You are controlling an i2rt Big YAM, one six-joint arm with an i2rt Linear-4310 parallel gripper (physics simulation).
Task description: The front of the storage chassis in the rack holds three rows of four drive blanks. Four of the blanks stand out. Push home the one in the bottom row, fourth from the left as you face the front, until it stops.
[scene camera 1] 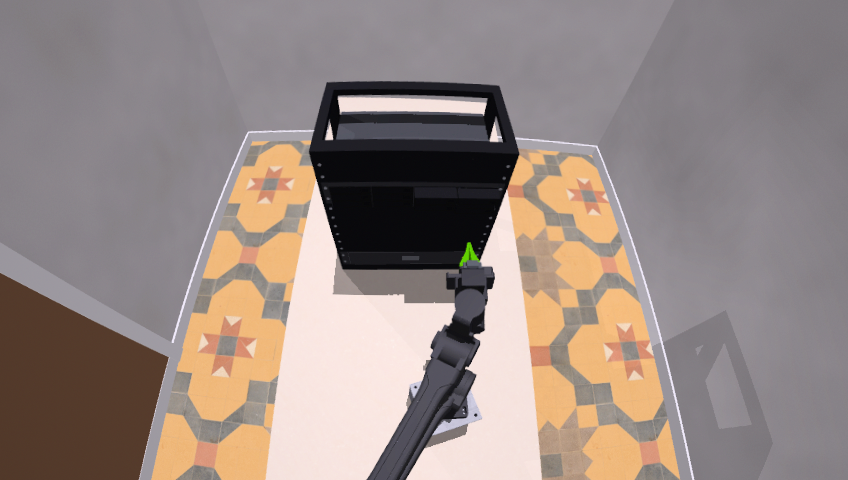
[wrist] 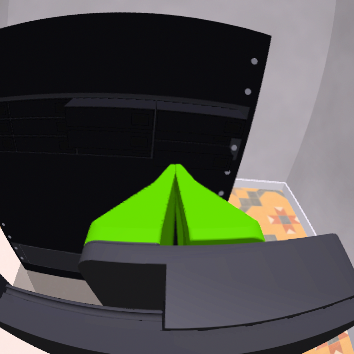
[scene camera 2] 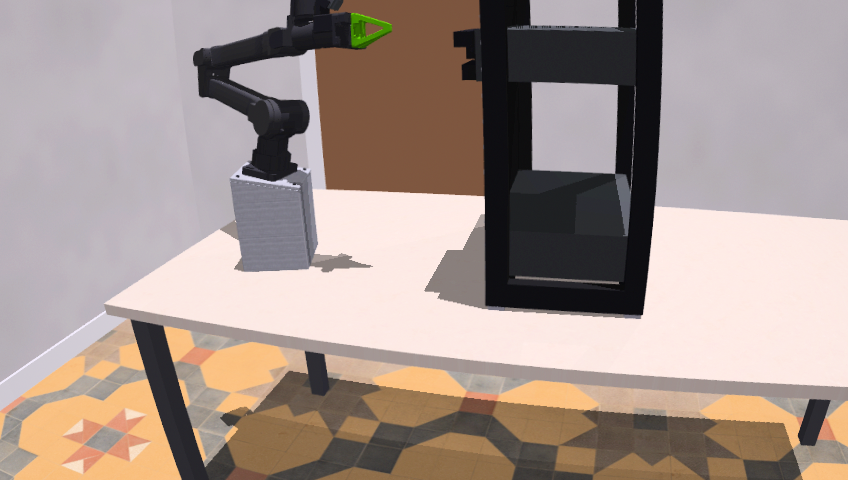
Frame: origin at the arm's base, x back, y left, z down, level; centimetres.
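Seen in the pictures: gripper, fingertip midpoint: (scene camera 1: 468, 243) (wrist: 174, 173) (scene camera 2: 391, 27); arm's base at its link origin: (scene camera 1: 444, 403) (scene camera 2: 270, 172).
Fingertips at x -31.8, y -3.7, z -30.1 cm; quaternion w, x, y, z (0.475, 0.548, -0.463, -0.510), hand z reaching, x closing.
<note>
Offsets run from my fingertips to a thing's top centre. "spot": to the spot under its first point. Level surfaces: height alone.
The black storage chassis (scene camera 2: 571, 56) sits in the rack (scene camera 1: 413, 146) (scene camera 2: 496, 178). In the scene camera 2 view, blanks stand out from its front; the lower one @(spot: dx -16.4, dy -9.5, dz +7.8 cm) (scene camera 2: 468, 71) appears to be the bottom-row fourth blank, and an upper one @(spot: dx -16.3, dy -9.5, dz +2.2 cm) (scene camera 2: 466, 38) stands out above it. In the wrist view the bottom-right blank @(dx -21.2, dy -4.0, dz +6.6 cm) (wrist: 200, 157) is very dark, its lower part hard to make out. Top-row blanks stand out in the third @(spot: dx -13.8, dy +6.5, dz +2.3 cm) (wrist: 110, 117) and fourth @(spot: dx -13.9, dy -3.4, dz +2.6 cm) (wrist: 195, 125) columns. My gripper (scene camera 1: 468, 245) (scene camera 2: 390, 27) (wrist: 174, 173) is shut and empty, in front of the chassis's right side, apart from the blanks and slightly higher than them.
A large dark unit (scene camera 2: 565, 237) sits low in the rack. The rack stands on the pale table @(dz +50.6 cm) (scene camera 1: 357, 356) (scene camera 2: 386, 321). The arm stands on a grey pedestal (scene camera 2: 273, 226) at the table's other end. A brown door (scene camera 2: 404, 118) is in the background.
</note>
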